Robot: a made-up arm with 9 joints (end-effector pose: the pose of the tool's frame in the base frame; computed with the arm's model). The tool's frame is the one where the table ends.
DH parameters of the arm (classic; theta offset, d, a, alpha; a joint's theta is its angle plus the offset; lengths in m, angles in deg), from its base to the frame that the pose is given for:
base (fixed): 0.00 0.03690 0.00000 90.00
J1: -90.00 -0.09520 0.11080 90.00
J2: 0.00 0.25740 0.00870 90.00
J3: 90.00 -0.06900 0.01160 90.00
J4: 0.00 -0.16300 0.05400 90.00
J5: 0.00 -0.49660 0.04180 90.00
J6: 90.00 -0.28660 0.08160 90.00
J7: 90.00 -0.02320 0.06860 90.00
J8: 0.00 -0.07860 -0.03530 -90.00
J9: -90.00 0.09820 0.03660 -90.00
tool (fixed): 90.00 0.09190 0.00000 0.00
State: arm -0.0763 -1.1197 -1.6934 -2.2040 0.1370 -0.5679 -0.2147 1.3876 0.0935
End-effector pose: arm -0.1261 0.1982 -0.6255 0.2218 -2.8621 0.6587
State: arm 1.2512 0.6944 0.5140 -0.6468 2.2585 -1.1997 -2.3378 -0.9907 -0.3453
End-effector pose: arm 0.2678 0.5884 -0.1490 0.0728 0.3826 -2.7887
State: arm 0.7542 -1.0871 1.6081 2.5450 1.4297 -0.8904 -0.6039 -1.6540 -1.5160
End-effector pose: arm 0.1530 0.0359 -0.6120 1.5868 -0.6590 -0.8741
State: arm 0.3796 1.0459 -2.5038 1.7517 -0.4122 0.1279 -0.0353 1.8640 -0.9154
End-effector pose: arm -0.4976 0.3980 -0.0999 -0.9309 1.9702 -0.5911
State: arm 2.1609 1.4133 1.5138 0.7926 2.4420 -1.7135 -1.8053 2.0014 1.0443
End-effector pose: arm 0.3143 -0.2921 0.1990 -1.2018 1.2880 -0.8128
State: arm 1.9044 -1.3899 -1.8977 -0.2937 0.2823 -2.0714 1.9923 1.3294 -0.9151
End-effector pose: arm -0.2245 0.3937 -0.0963 2.4179 -1.8864 -0.1334
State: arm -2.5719 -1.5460 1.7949 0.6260 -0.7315 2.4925 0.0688 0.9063 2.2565
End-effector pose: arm 0.4364 0.0599 -0.1439 1.2076 2.2087 -1.3790
